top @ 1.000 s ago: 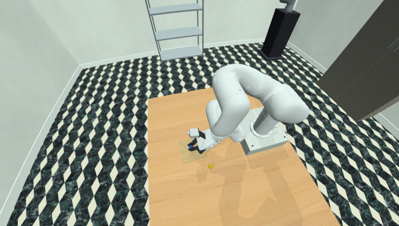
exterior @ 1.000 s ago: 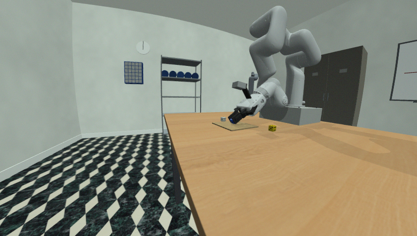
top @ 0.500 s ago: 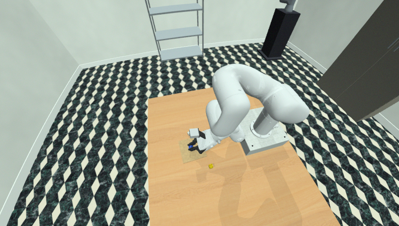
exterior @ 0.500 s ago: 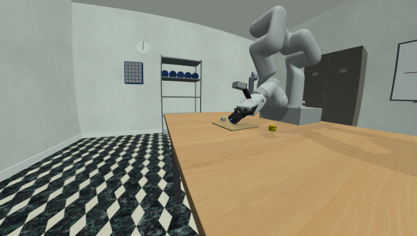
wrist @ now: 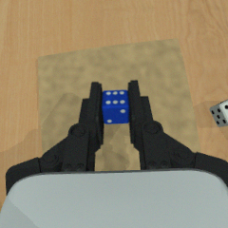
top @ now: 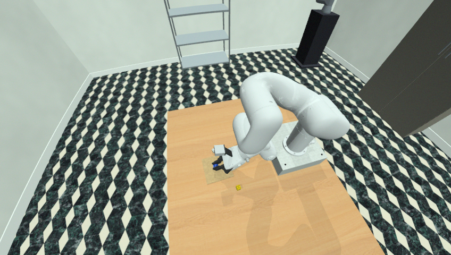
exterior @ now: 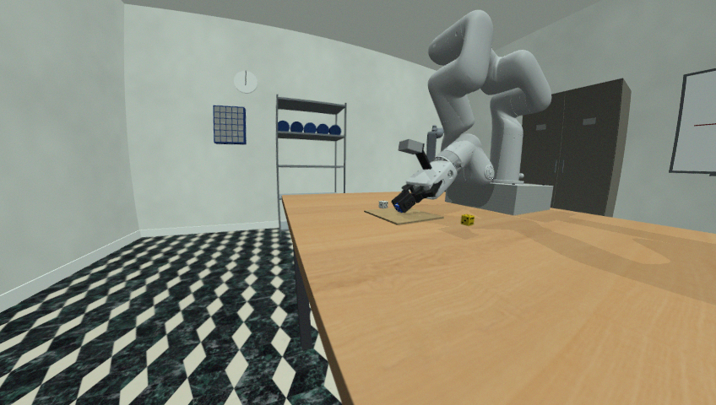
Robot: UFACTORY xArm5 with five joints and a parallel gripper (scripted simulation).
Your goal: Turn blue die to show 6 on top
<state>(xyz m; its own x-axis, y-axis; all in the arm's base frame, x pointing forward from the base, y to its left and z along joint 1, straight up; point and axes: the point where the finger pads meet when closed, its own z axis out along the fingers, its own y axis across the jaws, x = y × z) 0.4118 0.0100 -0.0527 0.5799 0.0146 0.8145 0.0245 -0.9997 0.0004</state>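
Right now my hand is 10 mm short of the blue die and 10 mm above it. The rest, counted from my hand: tan mat (30 mm below); yellow die (90 mm behind, 120 mm to the left, 20 mm below); white die (100 mm to the right, 20 mm below).
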